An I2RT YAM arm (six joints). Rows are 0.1 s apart.
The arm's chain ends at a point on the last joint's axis. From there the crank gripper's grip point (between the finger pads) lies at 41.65 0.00 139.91 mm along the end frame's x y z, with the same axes.
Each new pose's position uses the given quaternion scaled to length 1; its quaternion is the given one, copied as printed.
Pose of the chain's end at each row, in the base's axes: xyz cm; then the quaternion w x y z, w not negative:
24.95, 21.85, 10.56, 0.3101, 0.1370, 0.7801, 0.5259
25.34, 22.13, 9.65, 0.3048, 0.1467, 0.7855, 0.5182
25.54, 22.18, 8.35, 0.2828, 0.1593, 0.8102, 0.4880
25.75, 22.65, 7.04, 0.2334, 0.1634, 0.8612, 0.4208
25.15, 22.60, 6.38, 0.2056, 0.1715, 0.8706, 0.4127
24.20, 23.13, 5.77, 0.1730, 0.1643, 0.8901, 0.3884
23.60, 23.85, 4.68, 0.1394, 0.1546, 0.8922, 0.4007
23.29, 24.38, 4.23, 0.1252, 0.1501, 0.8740, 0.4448
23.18, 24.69, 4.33, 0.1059, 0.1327, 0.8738, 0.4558
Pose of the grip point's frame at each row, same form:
30.53, 34.39, 5.58, 0.3101, 0.1370, 0.7801, 0.5259
30.96, 34.54, 4.41, 0.3048, 0.1467, 0.7855, 0.5182
30.84, 34.21, 2.00, 0.2828, 0.1593, 0.8102, 0.4880
29.81, 33.71, -1.57, 0.2334, 0.1634, 0.8612, 0.4208
28.57, 33.62, -2.56, 0.2056, 0.1715, 0.8706, 0.4127
26.60, 33.79, -3.91, 0.1730, 0.1643, 0.8901, 0.3884
25.01, 34.87, -4.79, 0.1394, 0.1546, 0.8922, 0.4007
24.37, 36.29, -4.14, 0.1252, 0.1501, 0.8740, 0.4448
23.54, 36.81, -3.80, 0.1059, 0.1327, 0.8738, 0.4558

